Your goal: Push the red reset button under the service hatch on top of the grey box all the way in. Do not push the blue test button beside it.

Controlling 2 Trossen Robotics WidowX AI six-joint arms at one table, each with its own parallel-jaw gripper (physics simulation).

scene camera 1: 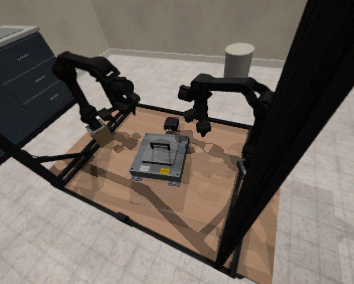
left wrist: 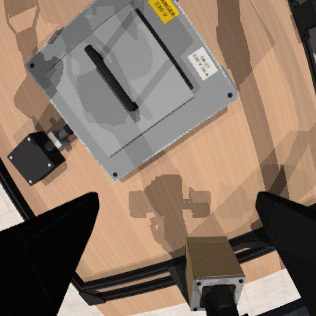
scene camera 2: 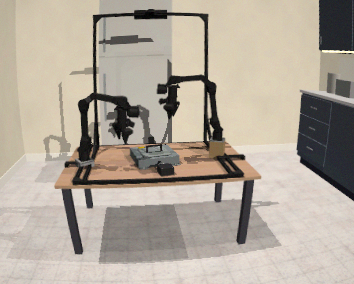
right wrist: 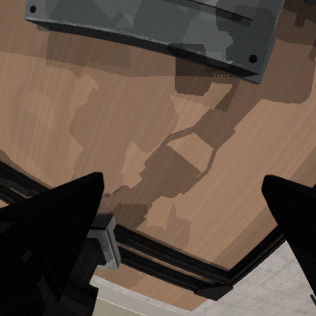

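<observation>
The grey box (scene camera 1: 182, 151) (scene camera 2: 145, 160) (left wrist: 170, 132) (right wrist: 125, 25) sits on the table, partly in view at the top of the right wrist view. Its hatch (left wrist: 155, 92) lies flat and shut, with a black bar handle (scene camera 1: 160, 145) (scene camera 2: 154, 147) (left wrist: 111, 77) on it. The red and blue buttons do not show; the hatch hides what is under it. My left gripper (scene camera 1: 133, 109) (scene camera 2: 171, 115) (left wrist: 177, 199) is open and empty, high above the table, off one side of the box. My right gripper (scene camera 1: 202, 131) (scene camera 2: 122, 140) (right wrist: 184, 181) is open and empty, above the table on the box's other side.
A black block (scene camera 1: 171, 123) (scene camera 2: 165, 169) (left wrist: 36, 159) with a short connector stands close beside the box. A brown block (scene camera 1: 102, 136) (scene camera 2: 216, 148) (left wrist: 212, 255) is at the left arm's base. Black frame rails (scene camera 2: 150, 180) run along the table edges.
</observation>
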